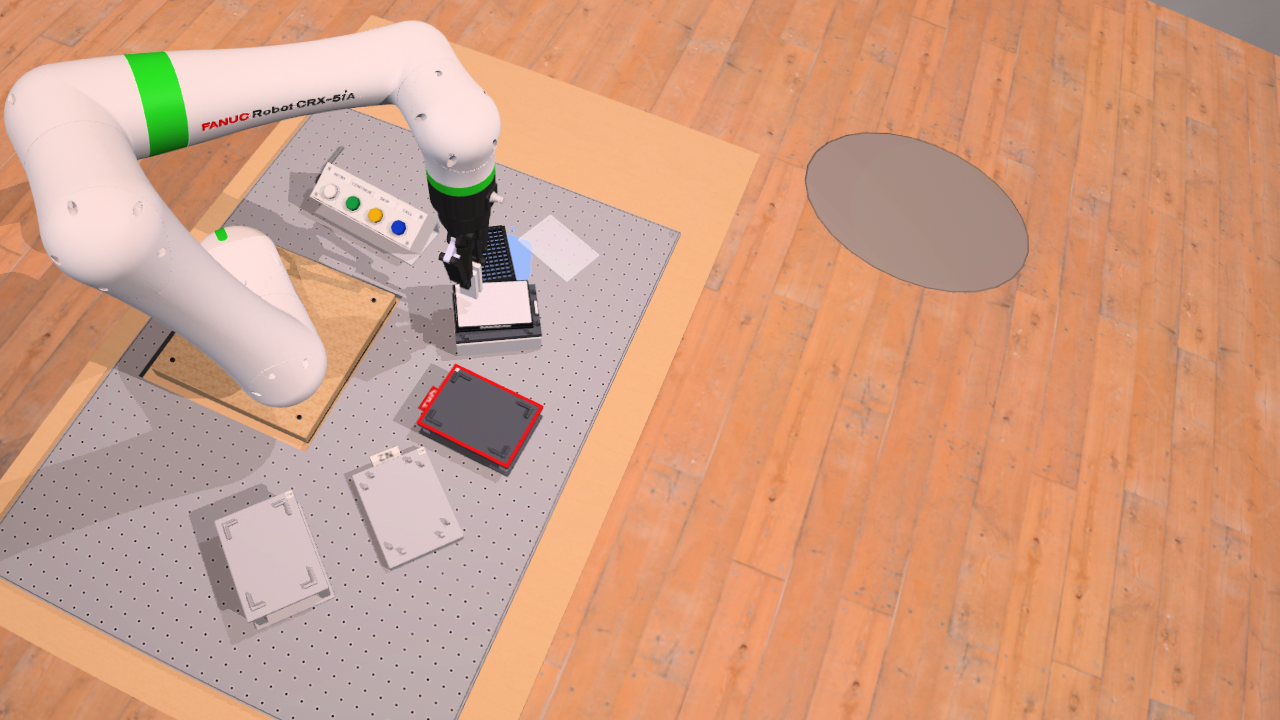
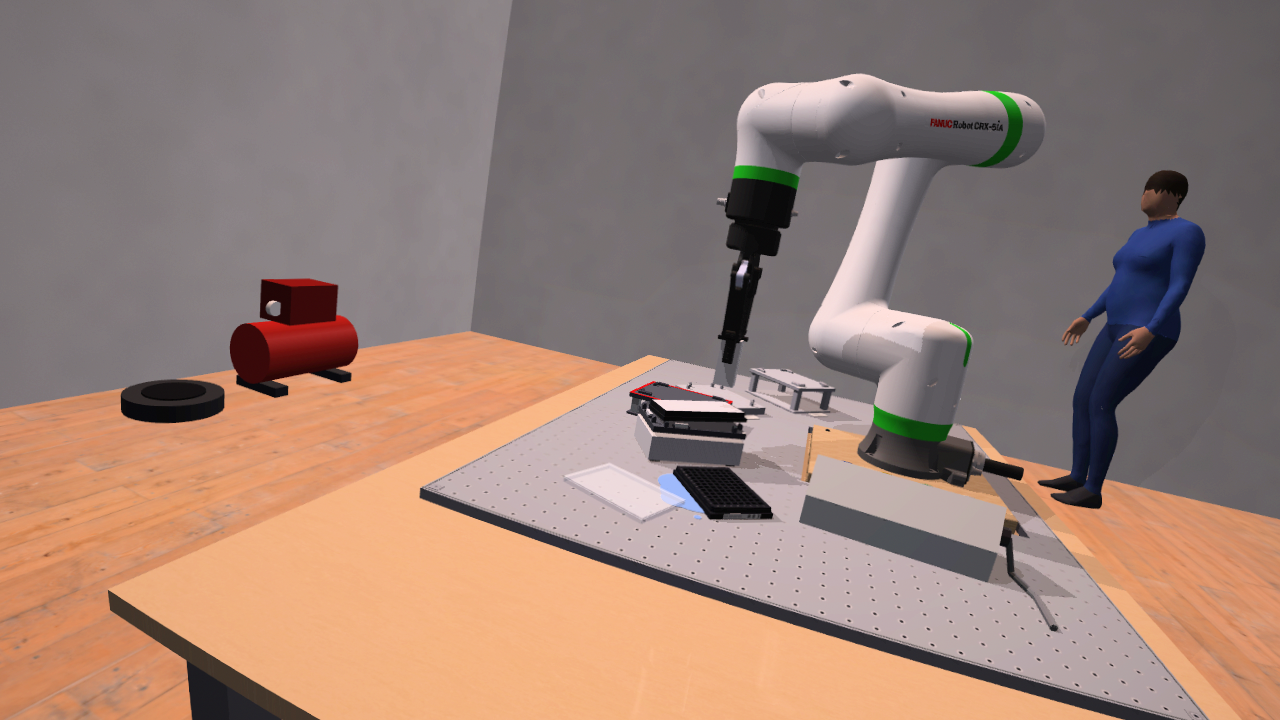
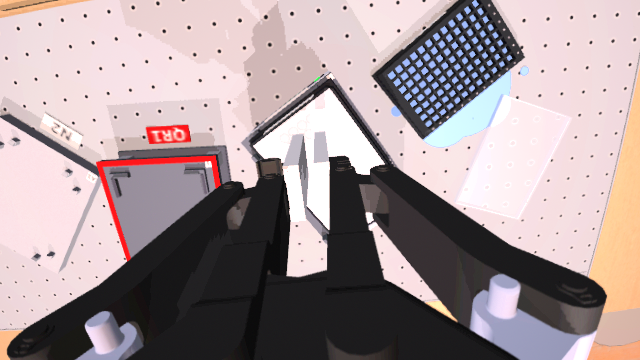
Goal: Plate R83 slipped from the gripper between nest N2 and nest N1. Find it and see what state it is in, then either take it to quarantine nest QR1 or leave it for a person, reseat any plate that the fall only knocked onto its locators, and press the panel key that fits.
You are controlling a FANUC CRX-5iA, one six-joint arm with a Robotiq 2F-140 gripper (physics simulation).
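Where they show: gripper, fingertip midpoint: (image 1: 471, 291) (image 2: 723, 384) (image 3: 311, 153); arm's base at its link origin: (image 2: 900, 462).
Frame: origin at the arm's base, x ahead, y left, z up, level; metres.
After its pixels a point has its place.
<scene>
A black well plate (image 1: 497, 255) {x 0.220, y 0.359, z 0.000 m} (image 2: 722, 492) {x 0.196, y 0.369, z -0.001 m} (image 3: 448, 67) {x 0.205, y 0.347, z -0.003 m} with blue wells lies flat on the perforated table, uncovered. A pale blue puddle (image 1: 522, 256) {x 0.253, y 0.391, z -0.014 m} (image 2: 673, 490) {x 0.255, y 0.385, z -0.014 m} (image 3: 469, 121) {x 0.257, y 0.385, z -0.014 m} spreads from under it. Its clear lid (image 1: 559, 247) {x 0.299, y 0.443, z -0.007 m} (image 2: 623, 489) {x 0.295, y 0.447, z -0.007 m} (image 3: 512, 156) {x 0.290, y 0.440, z -0.007 m} lies apart beside it. My gripper (image 1: 465, 279) {x 0.270, y 0.220, z 0.101 m} (image 2: 726, 372) {x 0.270, y 0.220, z 0.101 m} (image 3: 311, 153) {x 0.270, y 0.220, z 0.101 m} is shut and empty. Its tips stand at the near-left corner of a white-topped plate (image 1: 495, 305) {x 0.302, y 0.239, z 0.062 m} (image 2: 693, 407) {x 0.297, y 0.257, z 0.063 m} (image 3: 340, 121) {x 0.252, y 0.241, z 0.068 m} on a raised dark nest; I cannot tell if they touch it. The red-framed nest QR1 (image 1: 480, 416) {x 0.390, y 0.074, z 0.025 m} (image 2: 666, 390) {x 0.427, y 0.064, z 0.025 m} (image 3: 156, 201) {x 0.352, y 0.064, z 0.025 m} is empty.
Nest N2 (image 1: 407, 506) {x 0.379, y -0.105, z 0.001 m} (image 3: 36, 196) {x 0.368, y -0.092, z 0.001 m} and another grey nest (image 1: 270, 555) {x 0.273, y -0.286, z 0.043 m} stand empty nearer the front. The key panel (image 1: 369, 206) {x -0.005, y 0.285, z 0.052 m} (image 2: 899, 515) {x -0.011, y 0.338, z 0.031 m} sits behind the arm. A person (image 2: 1129, 330) stands past the table. A red compressor (image 2: 292, 340) and a tyre (image 2: 172, 399) lie on the floor.
</scene>
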